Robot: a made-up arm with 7 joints. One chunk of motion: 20 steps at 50 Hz.
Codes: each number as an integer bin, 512 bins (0 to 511) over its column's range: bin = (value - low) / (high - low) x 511, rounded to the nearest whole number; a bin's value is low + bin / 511 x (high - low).
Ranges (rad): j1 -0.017..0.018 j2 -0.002..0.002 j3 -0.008..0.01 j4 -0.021..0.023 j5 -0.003..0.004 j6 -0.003..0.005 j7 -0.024..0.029
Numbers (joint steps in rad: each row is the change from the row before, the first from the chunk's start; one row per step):
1: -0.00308 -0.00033 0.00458 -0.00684 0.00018 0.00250 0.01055
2: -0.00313 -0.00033 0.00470 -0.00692 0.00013 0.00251 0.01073
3: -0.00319 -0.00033 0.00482 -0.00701 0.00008 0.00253 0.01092
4: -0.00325 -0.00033 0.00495 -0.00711 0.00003 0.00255 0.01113
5: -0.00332 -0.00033 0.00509 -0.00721 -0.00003 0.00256 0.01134
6: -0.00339 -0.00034 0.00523 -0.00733 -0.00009 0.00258 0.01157
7: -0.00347 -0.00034 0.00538 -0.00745 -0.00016 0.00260 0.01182
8: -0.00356 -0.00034 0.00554 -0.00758 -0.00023 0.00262 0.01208
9: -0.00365 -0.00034 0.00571 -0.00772 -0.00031 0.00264 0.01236
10: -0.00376 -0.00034 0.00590 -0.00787 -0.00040 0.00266 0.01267
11: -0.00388 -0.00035 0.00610 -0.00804 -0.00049 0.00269 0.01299
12: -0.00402 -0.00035 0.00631 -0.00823 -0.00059 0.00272 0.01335
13: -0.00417 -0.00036 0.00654 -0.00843 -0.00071 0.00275 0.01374
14: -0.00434 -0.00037 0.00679 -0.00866 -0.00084 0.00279 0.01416
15: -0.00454 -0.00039 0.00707 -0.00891 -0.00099 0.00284 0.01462
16: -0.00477 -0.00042 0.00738 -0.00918 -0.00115 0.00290 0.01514
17: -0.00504 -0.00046 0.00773 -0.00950 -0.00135 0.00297 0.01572
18: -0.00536 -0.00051 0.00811 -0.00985 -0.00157 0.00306 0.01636
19: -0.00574 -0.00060 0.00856 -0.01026 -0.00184 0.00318 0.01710
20: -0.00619 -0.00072 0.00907 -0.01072 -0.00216 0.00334 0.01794
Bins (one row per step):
1: 203 213 357 164 232 351 333
2: 203 213 361 164 228 352 335
3: 202 213 364 162 225 353 337
4: 201 213 368 161 221 355 339
5: 200 213 372 160 217 355 341
6: 199 212 376 159 212 356 343
7: 198 212 380 157 207 358 345
8: 196 212 384 156 202 359 348
9: 195 212 389 154 196 360 351
10: 193 212 395 152 190 362 354
11: 192 211 400 151 183 363 357
12: 190 211 406 148 176 365 360
13: 187 210 413 146 167 367 364
14: 185 208 420 143 158 370 368
15: 182 206 428 140 147 373 372
16: 179 202 437 137 135 377 377
17: 175 197 447 134 120 381 383
18: 170 190 457 129 104 387 389
19: 164 179 470 125 85 395 396
20: 158 164 485 119 61 405 404

